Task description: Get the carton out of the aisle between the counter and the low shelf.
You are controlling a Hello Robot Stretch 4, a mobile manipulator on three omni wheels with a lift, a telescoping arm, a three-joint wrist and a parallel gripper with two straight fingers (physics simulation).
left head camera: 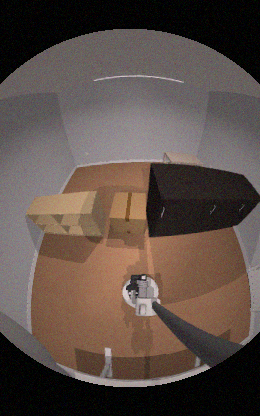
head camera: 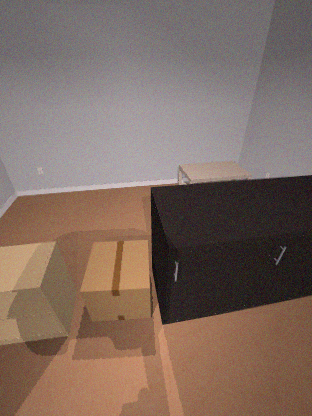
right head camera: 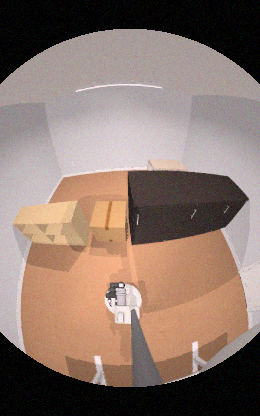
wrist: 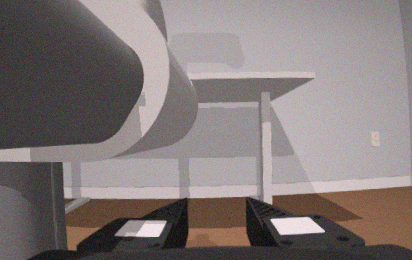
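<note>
A tan carton with a brown tape strip stands on the floor between the black counter on the right and the low wooden shelf on the left. It is very close to the counter's end, with a narrow gap to the shelf. My gripper is open and empty in the wrist view, its two black fingers apart. The carton does not show in the wrist view.
A pale table stands behind the counter near the back wall. In the wrist view a white table stands near a wall, and part of my own body fills the upper left.
</note>
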